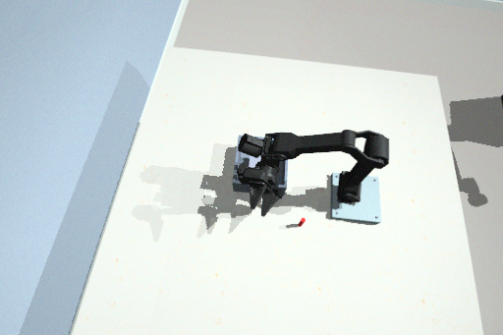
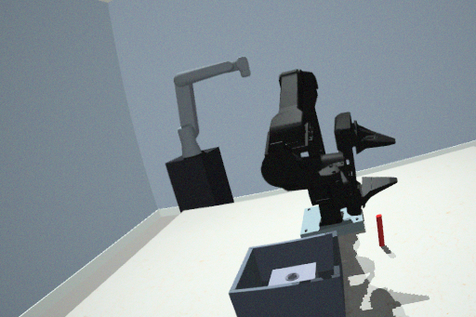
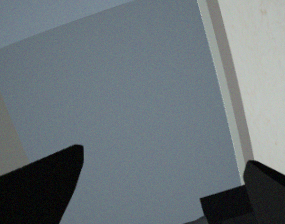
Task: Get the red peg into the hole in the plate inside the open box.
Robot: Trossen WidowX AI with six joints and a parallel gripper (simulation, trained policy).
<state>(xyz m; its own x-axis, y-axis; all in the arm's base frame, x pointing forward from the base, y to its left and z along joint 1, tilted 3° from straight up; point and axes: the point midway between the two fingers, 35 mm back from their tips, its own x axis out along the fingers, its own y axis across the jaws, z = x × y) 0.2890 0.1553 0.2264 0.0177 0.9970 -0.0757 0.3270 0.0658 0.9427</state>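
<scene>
Right now my gripper tip is 15 cm past the red peg, 5 cm to the left of it and 20 cm above it. The rest, counted from my gripper tip: light grey plate: 3 cm ahead, 22 cm to the right, 19 cm below; grey box: 3 cm ahead, 22 cm to the right, 21 cm below.
</scene>
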